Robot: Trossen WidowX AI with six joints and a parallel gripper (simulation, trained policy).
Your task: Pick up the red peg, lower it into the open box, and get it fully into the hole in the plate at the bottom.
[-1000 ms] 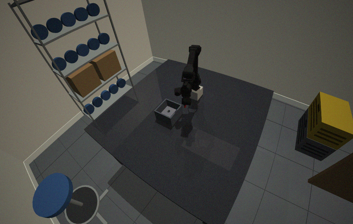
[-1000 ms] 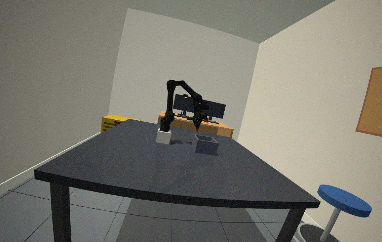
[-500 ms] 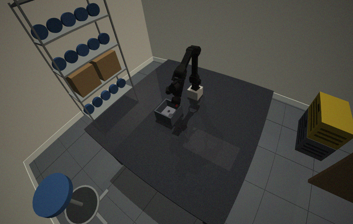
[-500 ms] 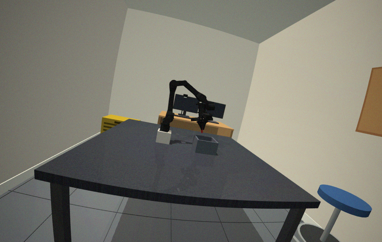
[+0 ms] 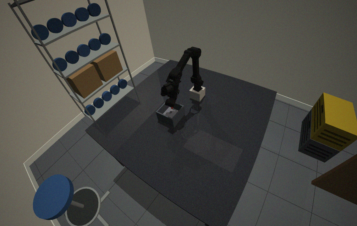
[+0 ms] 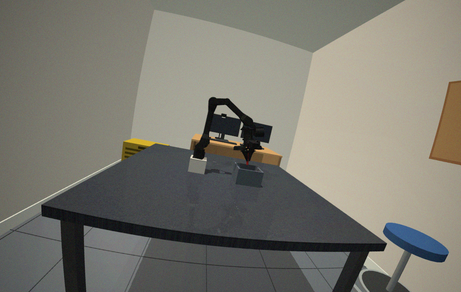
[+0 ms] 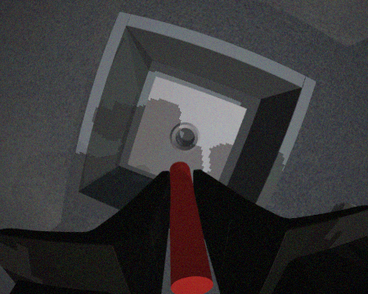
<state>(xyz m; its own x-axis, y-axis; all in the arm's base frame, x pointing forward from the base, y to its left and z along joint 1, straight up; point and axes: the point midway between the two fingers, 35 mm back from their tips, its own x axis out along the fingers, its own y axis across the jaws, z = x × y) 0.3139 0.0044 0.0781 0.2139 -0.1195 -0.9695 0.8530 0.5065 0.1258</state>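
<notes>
My gripper tip is now 10 mm past the red peg, 10 mm to the right of it and 10 mm below it. Also, from my gripper tip: plate: 10 mm ahead, 10 mm to the right, 90 mm below; then grey box: 10 mm ahead, 10 mm to the right, 110 mm below.
</notes>
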